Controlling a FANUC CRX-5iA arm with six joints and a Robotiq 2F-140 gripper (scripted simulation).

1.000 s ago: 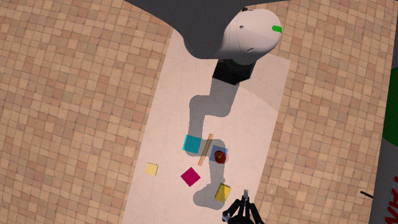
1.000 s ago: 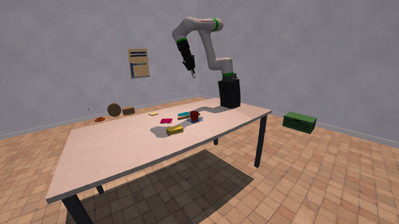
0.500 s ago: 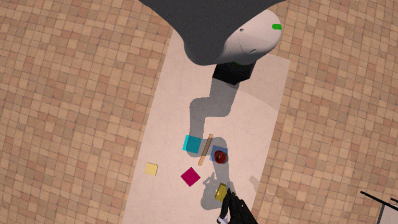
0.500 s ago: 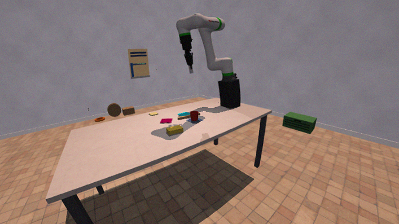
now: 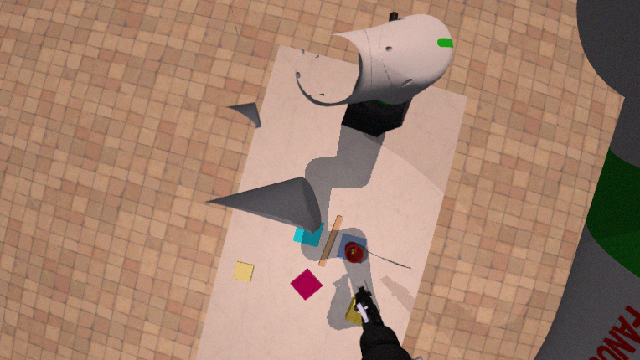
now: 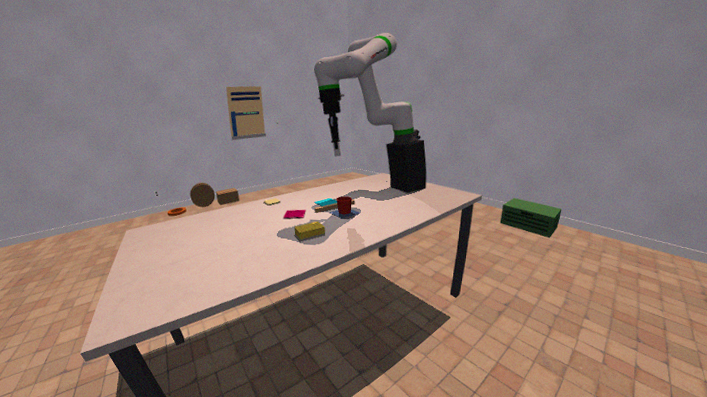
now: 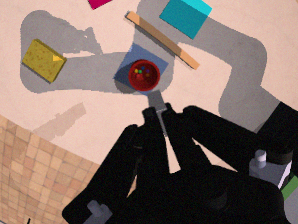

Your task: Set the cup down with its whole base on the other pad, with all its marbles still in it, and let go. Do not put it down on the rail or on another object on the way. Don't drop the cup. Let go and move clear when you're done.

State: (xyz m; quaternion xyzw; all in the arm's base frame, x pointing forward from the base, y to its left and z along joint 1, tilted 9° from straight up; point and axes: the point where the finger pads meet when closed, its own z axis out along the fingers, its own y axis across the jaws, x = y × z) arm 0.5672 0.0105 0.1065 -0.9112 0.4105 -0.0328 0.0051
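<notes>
Right now my hand is 20 mm past the red cup, 20 mm to the right of it and 300 mm above it. The rest, counted from my hand: wooden rail: 40 mm behind, 80 mm to the right, 320 mm below; teal pad: 60 mm behind, 180 mm to the right, 330 mm below; purple marble: 30 mm behind, 10 mm to the left, 300 mm below.
</notes>
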